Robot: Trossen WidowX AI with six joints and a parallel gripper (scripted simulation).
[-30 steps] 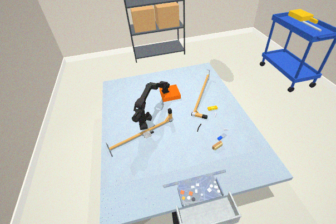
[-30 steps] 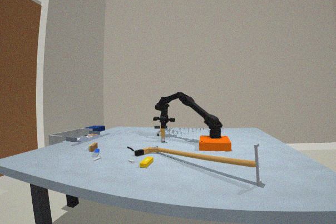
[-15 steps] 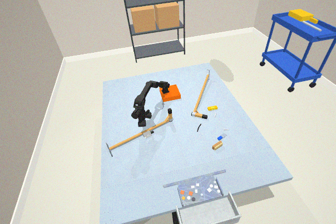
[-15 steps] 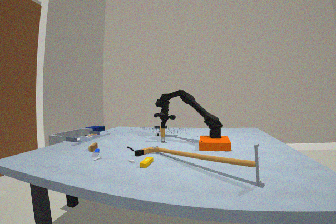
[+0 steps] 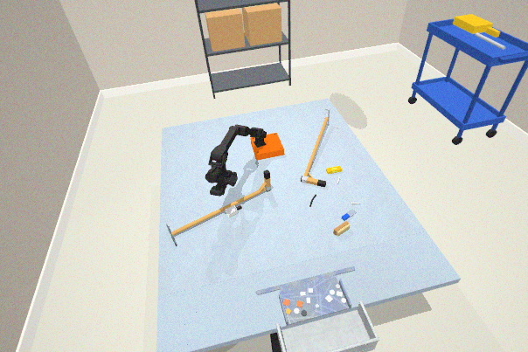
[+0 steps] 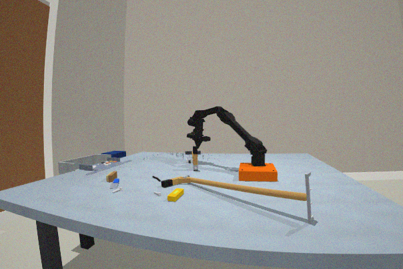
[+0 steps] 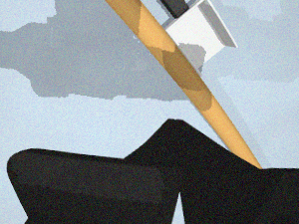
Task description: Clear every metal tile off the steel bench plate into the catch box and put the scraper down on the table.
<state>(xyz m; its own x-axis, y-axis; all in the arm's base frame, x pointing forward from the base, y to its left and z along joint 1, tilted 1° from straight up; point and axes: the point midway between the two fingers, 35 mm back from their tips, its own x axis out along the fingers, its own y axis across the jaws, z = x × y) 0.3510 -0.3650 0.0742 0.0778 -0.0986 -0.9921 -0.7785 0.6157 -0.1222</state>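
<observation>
The scraper lies 3 cm ahead of my gripper tip, 2 cm to the right of it and 3 cm below it. The rest, counted from my gripper tip: white-and-black piece 6 cm ahead, 4 cm to the left, 9 cm below; then wooden block 42 cm ahead, 47 cm to the left, 8 cm below; then black curved strip 19 cm ahead, 44 cm to the left, 9 cm below.
</observation>
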